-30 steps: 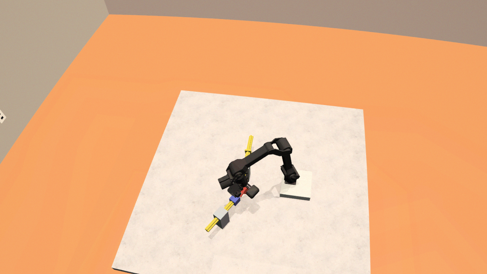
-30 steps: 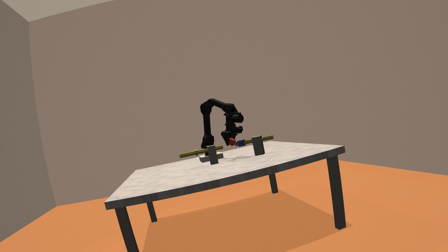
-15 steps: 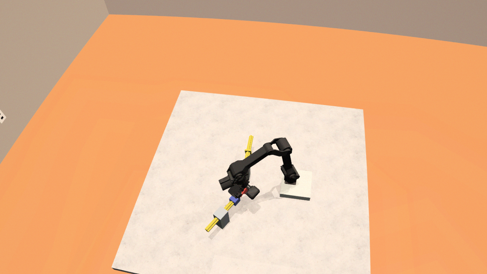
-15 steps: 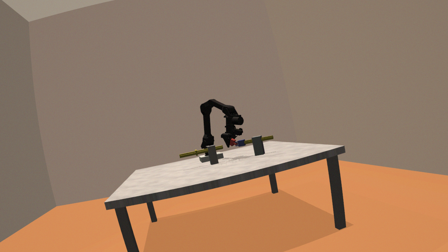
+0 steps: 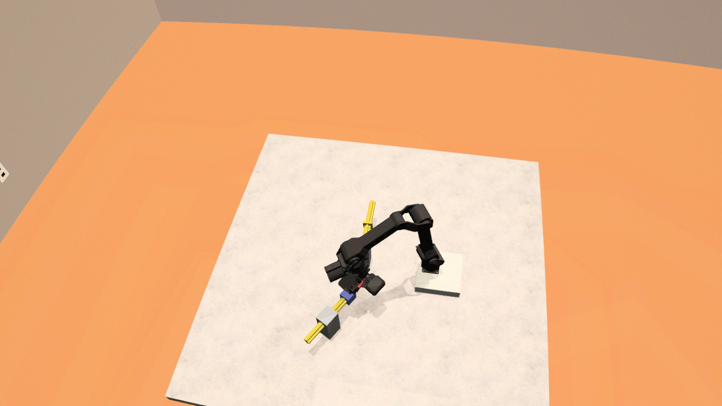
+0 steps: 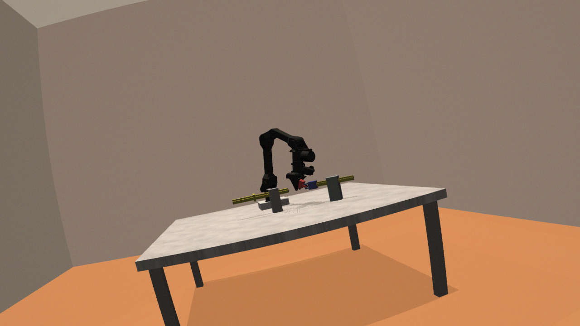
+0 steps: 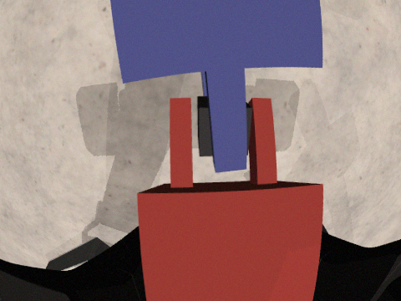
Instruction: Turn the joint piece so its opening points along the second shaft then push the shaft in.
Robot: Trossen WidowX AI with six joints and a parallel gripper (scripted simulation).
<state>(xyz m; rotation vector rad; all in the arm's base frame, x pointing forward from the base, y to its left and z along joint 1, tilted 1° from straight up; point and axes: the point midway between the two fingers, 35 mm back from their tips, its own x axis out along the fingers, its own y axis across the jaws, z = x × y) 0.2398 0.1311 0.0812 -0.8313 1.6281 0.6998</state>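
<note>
Right now the red joint piece is 1 cm ahead of my gripper tip, 2 cm to the left of it and 3 cm above it.
</note>
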